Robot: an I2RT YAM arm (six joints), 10 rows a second.
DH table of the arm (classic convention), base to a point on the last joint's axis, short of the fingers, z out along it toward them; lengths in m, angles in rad. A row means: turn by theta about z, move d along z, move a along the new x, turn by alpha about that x. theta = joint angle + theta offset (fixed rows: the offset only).
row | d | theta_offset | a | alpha
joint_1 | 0.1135 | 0 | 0.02 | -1.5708
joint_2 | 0 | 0 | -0.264 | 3.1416
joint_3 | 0 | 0.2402 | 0.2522 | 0
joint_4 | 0 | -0.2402 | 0.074 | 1.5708
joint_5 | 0 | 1.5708 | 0 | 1.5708
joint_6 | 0.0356 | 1.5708 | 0 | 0
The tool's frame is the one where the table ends.
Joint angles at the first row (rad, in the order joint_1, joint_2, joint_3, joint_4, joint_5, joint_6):
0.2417, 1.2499, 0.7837, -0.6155, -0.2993, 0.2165
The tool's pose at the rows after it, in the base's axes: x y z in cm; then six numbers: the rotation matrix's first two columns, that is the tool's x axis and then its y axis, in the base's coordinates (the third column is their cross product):
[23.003, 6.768, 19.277, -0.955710, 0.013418, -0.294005, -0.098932, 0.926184, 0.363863]
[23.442, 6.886, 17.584, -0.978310, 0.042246, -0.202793, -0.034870, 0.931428, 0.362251]
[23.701, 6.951, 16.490, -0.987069, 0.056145, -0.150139, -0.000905, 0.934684, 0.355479]
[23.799, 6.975, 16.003, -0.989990, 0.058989, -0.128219, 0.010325, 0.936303, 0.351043]
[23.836, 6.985, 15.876, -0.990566, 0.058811, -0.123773, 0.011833, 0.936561, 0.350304]
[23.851, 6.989, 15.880, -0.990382, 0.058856, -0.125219, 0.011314, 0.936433, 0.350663]
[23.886, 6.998, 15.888, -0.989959, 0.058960, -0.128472, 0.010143, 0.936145, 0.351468]
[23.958, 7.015, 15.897, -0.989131, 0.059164, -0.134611, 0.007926, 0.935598, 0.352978]
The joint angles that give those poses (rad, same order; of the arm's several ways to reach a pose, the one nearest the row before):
0.2417, 1.3372, 0.7845, -0.6319, -0.3042, 0.2562
0.2417, 1.4124, 0.7845, -0.6395, -0.3069, 0.2928
0.2417, 1.4608, 0.7845, -0.6403, -0.3073, 0.3100
0.2417, 1.4822, 0.7845, -0.6407, -0.3073, 0.3138
0.2417, 1.4880, 0.7845, -0.6396, -0.3077, 0.3138
0.2417, 1.4879, 0.7845, -0.6380, -0.3077, 0.3138
0.2417, 1.4879, 0.7845, -0.6346, -0.3077, 0.3138
0.2416, 1.4883, 0.7845, -0.6277, -0.3077, 0.3137

